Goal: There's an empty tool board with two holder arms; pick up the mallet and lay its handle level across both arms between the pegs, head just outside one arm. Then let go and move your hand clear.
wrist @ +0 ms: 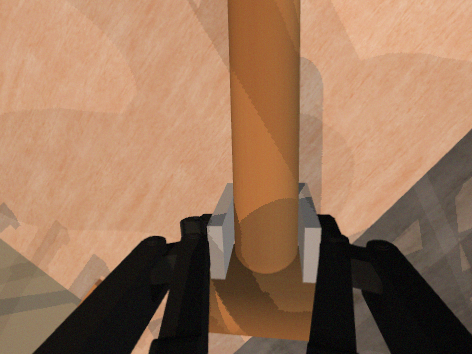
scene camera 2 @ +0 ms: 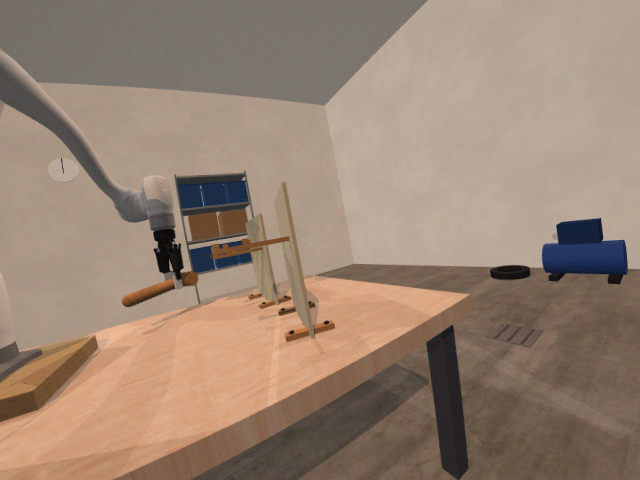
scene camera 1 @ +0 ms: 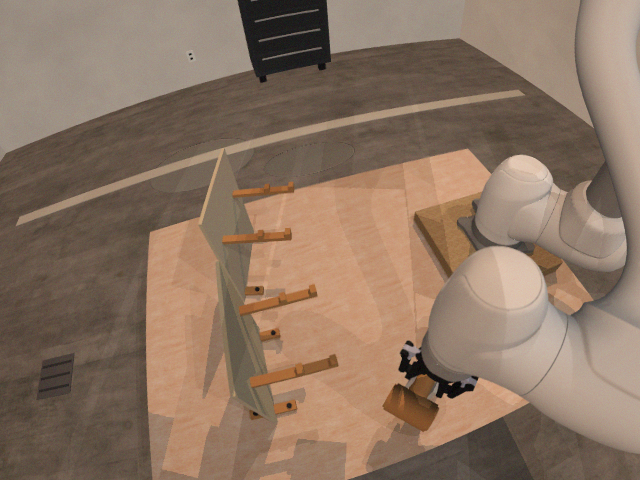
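Pixels of known places: gripper, between the fingertips: (wrist: 266, 202) (scene camera 2: 175, 289) (scene camera 1: 419, 387); arm's base, origin of its link: (scene camera 1: 494, 236).
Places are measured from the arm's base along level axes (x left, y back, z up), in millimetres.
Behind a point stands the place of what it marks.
The orange-brown wooden mallet (scene camera 1: 410, 407) {x 370, y -447, z 115 mm} (scene camera 2: 149, 293) {x 241, y -330, z 75 mm} (wrist: 265, 125) {x 294, y -358, z 98 mm} hangs above the table. My gripper (scene camera 1: 423, 386) {x 332, y -403, z 58 mm} (scene camera 2: 172, 281) {x 332, y -403, z 58 mm} (wrist: 266, 202) {x 332, y -403, z 58 mm} points down and is shut on its handle, close to the head. In scene camera 1 the arm hides most of the handle. Two upright pale green boards stand at the left: the far one (scene camera 1: 222, 206) {x -145, y -718, z 214 mm} (scene camera 2: 289, 248) {x -201, y -705, z 148 mm} and the near one (scene camera 1: 231, 330) {x 184, y -716, z 238 mm} (scene camera 2: 255, 233) {x 160, y -716, z 213 mm}. Each has two orange arms with pegs; the near board's are the upper arm (scene camera 1: 268, 303) {x 105, y -654, z 160 mm} and the lower arm (scene camera 1: 276, 377) {x 258, y -666, z 160 mm}. Both boards' arms are empty. The mallet is apart from them.
The wooden table (scene camera 1: 351, 248) {x -119, y -414, z -44 mm} (scene camera 2: 206, 372) {x -248, y -481, z -44 mm} carries the boards on small orange feet (scene camera 1: 285, 407) (scene camera 2: 323, 328). The robot's base stands on a brown wooden block (scene camera 1: 434, 232) {x -73, y -171, z -6 mm} (scene camera 2: 62, 372) {x -59, y -188, z -22 mm}. A shelf unit (scene camera 2: 179, 206) is behind, and a black drawer cabinet (scene camera 1: 286, 38) stands by the wall.
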